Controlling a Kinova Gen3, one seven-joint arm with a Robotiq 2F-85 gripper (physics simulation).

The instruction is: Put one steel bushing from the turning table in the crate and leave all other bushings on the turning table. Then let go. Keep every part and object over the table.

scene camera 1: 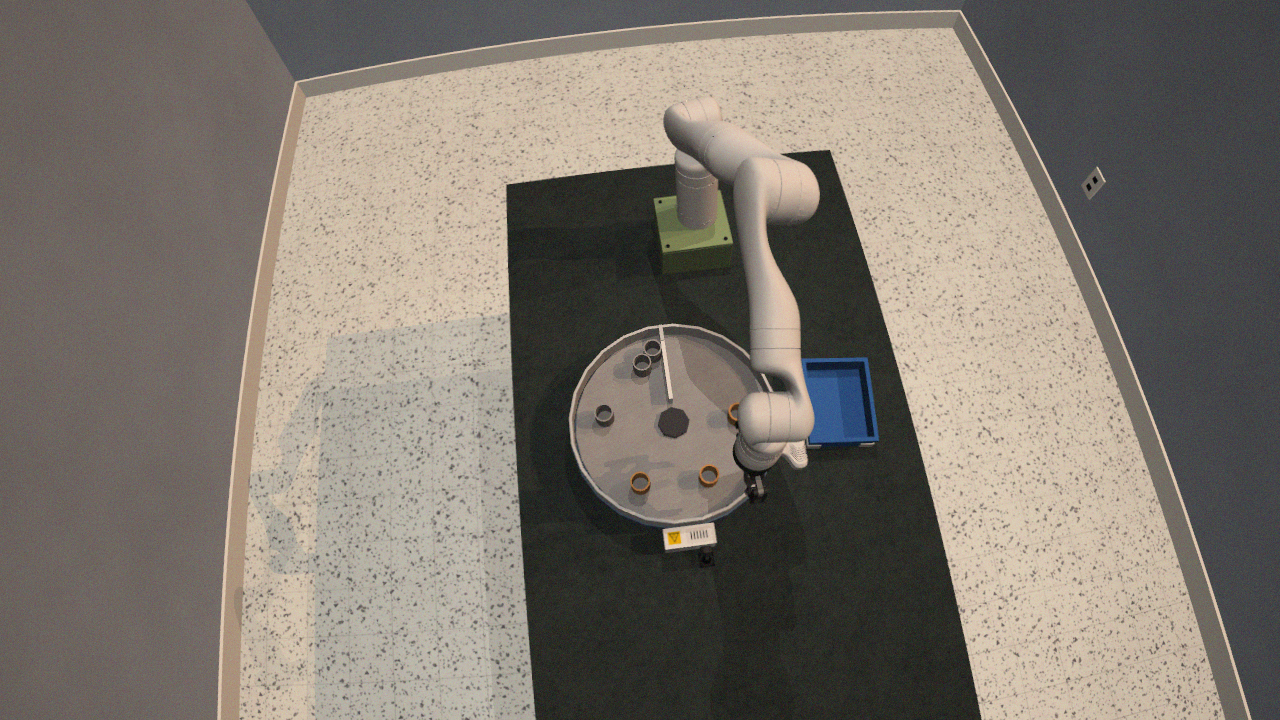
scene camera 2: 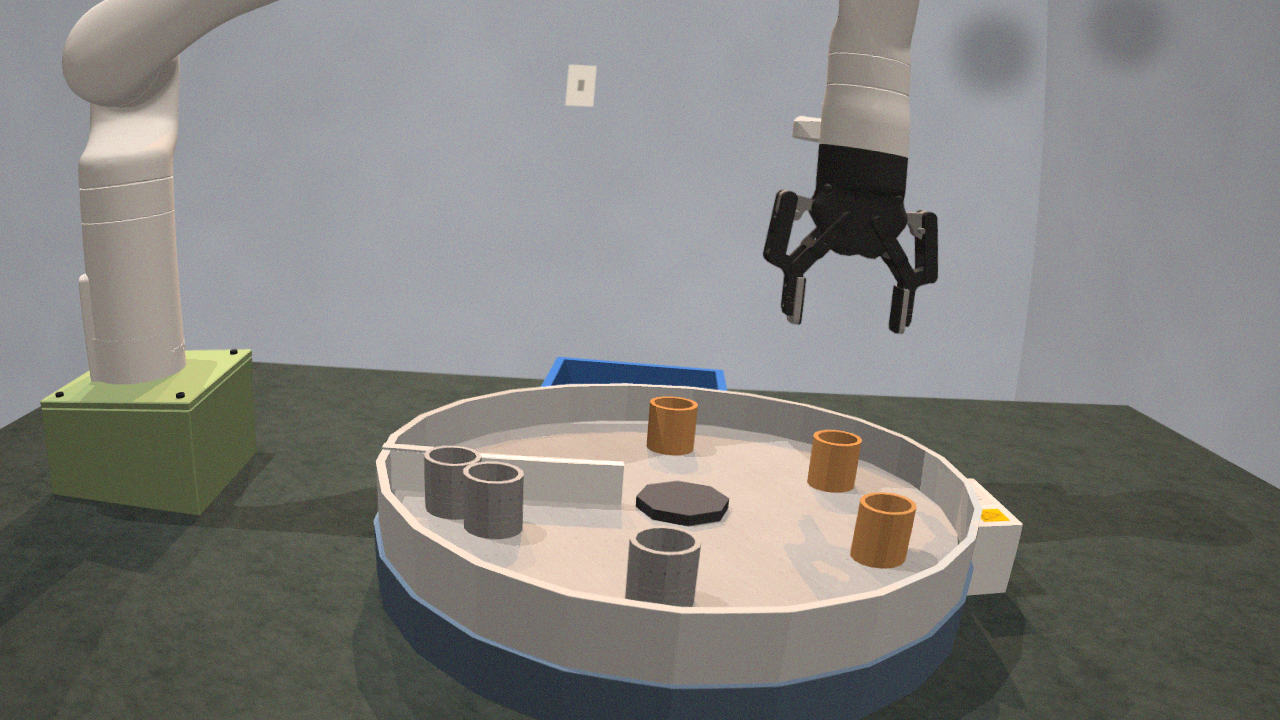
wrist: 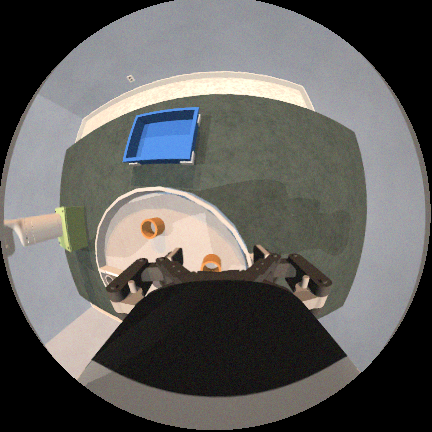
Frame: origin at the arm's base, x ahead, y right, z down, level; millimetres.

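Where they show: gripper, fingertip midpoint: [scene camera 2: 846,327] [wrist: 217,254]; arm's base, origin of the base link: [scene camera 1: 697,214] [scene camera 2: 142,369] [wrist: 59,224].
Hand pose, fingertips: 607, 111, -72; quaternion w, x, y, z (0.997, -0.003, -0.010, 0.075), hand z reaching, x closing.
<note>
Things, the pixels of their top centre, and the offset from my fingertips, as dx, dy, dz. "spot": a spot on its surface instead.
- second steel bushing, middle of its top: [scene camera 2: 493,472] [scene camera 1: 641,361] -290, +115, +74
- third steel bushing, middle of its top: [scene camera 2: 665,539] [scene camera 1: 603,412] -207, +220, +74
- blue crate, middle of its top: [scene camera 2: 637,379] [scene camera 1: 839,399] [wrist: 157,131] -102, -263, +116
- divider, surface spot: [scene camera 2: 581,480] spot: -226, +81, +94
- dark hub, middle of its top: [scene camera 2: 683,497] [scene camera 1: 673,421] -156, +89, +105
- white box, surface spot: [scene camera 2: 995,555] spot: +67, +177, +132
Three grey steel bushings stand upright on the turning table [scene camera 1: 573,429] [scene camera 2: 680,644] [wrist: 100,240]. One steel bushing [scene camera 1: 654,359] [scene camera 2: 440,488] is beside the white divider, with a second steel bushing [scene camera 1: 641,373] [scene camera 2: 493,508] close by it. A third steel bushing [scene camera 1: 604,423] [scene camera 2: 663,574] stands apart, its foot hidden by the rim in scene view 2. The blue crate [scene camera 1: 873,402] [scene camera 2: 635,363] [wrist: 196,135] lies beyond the turning table. My gripper [scene camera 1: 756,496] [scene camera 2: 846,325] [wrist: 217,254] is open and empty, high above the turning table's edge near the orange bushings.
Orange bushings [scene camera 1: 708,484] [scene camera 2: 832,465] [wrist: 159,230] stand on the turning table. The divider [scene camera 1: 665,365] [scene camera 2: 581,480] runs from the rim toward the dark hub [scene camera 1: 673,422] [scene camera 2: 682,503]. A white box [scene camera 1: 702,536] [scene camera 2: 995,555] stands at the rim. The robot's green base [scene camera 1: 696,259] [scene camera 2: 134,456] is behind.
</note>
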